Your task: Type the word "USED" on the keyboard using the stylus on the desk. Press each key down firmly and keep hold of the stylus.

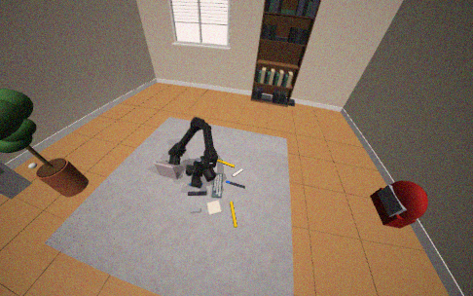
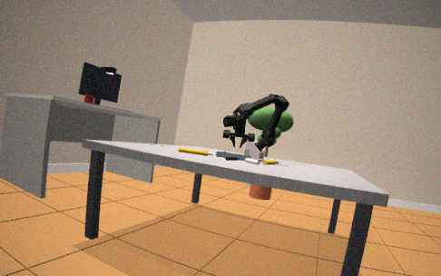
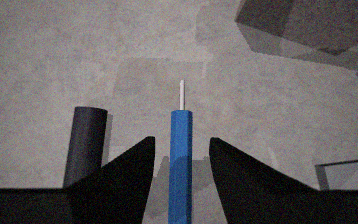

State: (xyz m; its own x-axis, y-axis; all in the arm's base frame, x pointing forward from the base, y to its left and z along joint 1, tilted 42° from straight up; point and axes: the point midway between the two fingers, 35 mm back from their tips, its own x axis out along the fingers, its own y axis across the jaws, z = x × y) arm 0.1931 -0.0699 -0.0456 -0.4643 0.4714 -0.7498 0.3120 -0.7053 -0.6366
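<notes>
Now: gripper tip 5 cm above the blue stylus and 1 cm past it. Round my gripper tip: dark pen 26 cm ahead, 8 cm to the left, 5 cm below; white pad 19 cm ahead, 12 cm to the right, 5 cm below; black bar 6 cm to the right, 5 cm below, 5 cm ahead.
</notes>
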